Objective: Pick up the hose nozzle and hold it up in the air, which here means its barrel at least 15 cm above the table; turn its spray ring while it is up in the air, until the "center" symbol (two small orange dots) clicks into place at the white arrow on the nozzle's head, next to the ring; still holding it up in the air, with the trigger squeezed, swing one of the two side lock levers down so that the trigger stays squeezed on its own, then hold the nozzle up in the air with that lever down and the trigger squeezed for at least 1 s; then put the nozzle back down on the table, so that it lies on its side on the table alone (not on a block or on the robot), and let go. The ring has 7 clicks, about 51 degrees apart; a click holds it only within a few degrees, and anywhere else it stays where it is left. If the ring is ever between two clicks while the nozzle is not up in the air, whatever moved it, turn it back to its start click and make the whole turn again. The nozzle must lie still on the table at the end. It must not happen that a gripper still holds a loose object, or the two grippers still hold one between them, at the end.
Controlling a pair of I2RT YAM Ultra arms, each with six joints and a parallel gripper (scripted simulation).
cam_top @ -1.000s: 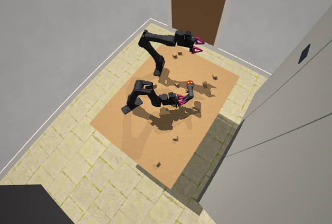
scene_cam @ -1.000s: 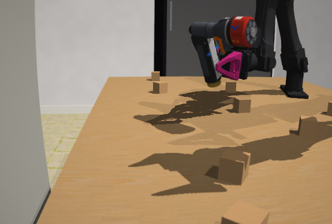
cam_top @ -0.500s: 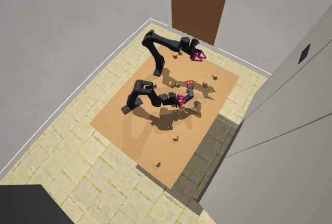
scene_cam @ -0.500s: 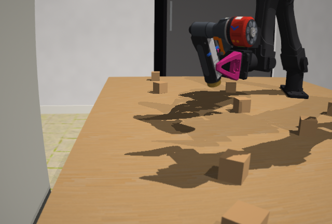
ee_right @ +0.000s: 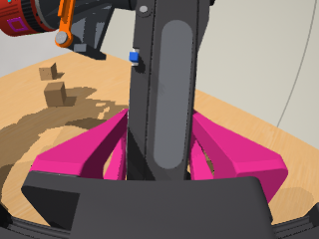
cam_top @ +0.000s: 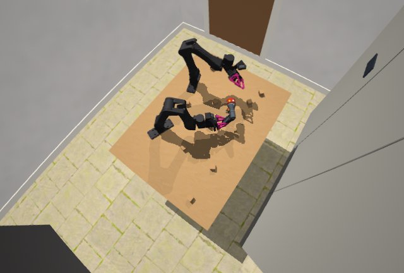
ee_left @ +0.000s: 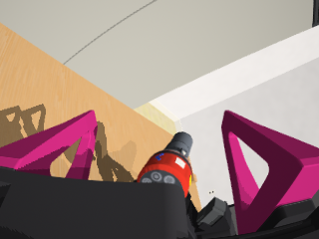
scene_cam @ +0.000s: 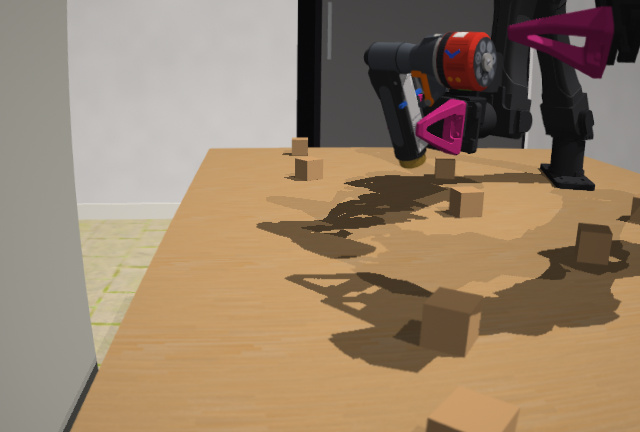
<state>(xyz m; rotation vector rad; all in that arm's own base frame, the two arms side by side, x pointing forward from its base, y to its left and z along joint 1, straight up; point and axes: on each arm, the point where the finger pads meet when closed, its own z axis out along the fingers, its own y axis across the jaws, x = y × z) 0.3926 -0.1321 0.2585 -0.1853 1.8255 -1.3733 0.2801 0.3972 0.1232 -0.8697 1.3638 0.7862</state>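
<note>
Right now the red spray ring is 2 cm behind my left hand, 11 cm to the right of it and 6 cm below it.
</note>
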